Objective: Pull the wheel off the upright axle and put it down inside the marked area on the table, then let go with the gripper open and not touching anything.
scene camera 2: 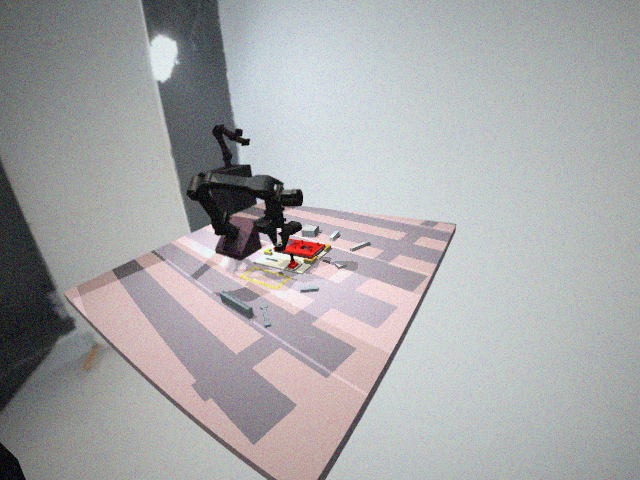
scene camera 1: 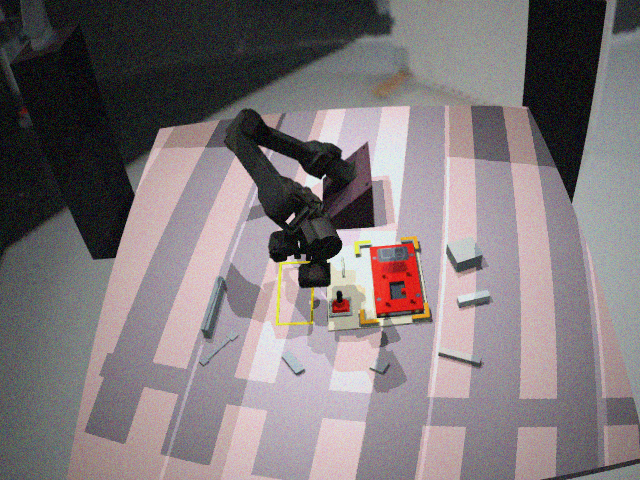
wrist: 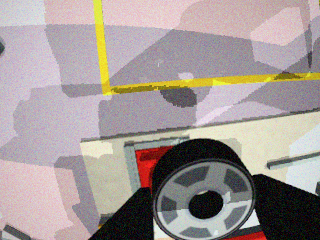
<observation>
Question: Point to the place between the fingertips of my gripper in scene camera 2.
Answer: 280,246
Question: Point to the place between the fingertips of my gripper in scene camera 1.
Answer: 319,275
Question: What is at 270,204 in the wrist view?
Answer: My gripper.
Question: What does my gripper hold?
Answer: A wheel.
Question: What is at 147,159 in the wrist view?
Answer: An axle.
</observation>
